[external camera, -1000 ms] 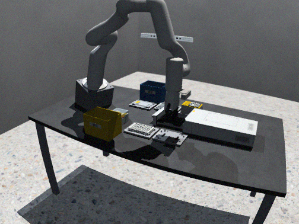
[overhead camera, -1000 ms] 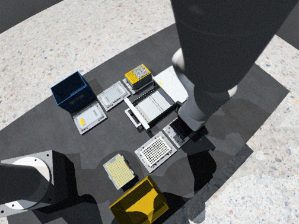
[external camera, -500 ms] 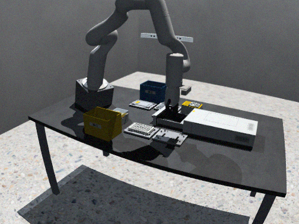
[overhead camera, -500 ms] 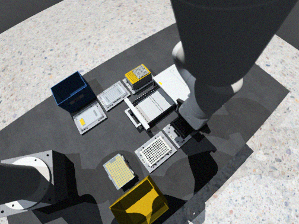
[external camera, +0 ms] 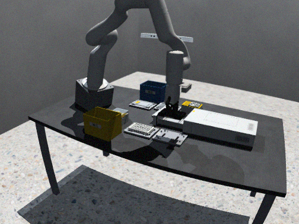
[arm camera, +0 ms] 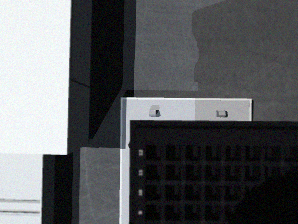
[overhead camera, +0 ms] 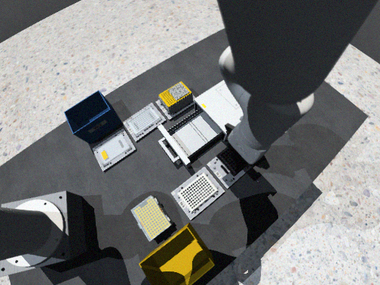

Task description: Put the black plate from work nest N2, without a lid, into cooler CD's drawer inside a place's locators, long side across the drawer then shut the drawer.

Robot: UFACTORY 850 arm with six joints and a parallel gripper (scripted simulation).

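The drawer lies 60 mm behind my hand, 190 mm to the left of it and 120 mm below it. Round my hand: white plate: 180 mm behind, 20 mm to the right, 140 mm below; then black plate: 10 mm below; then white cooler: 90 mm ahead, 200 mm to the left, 120 mm below.
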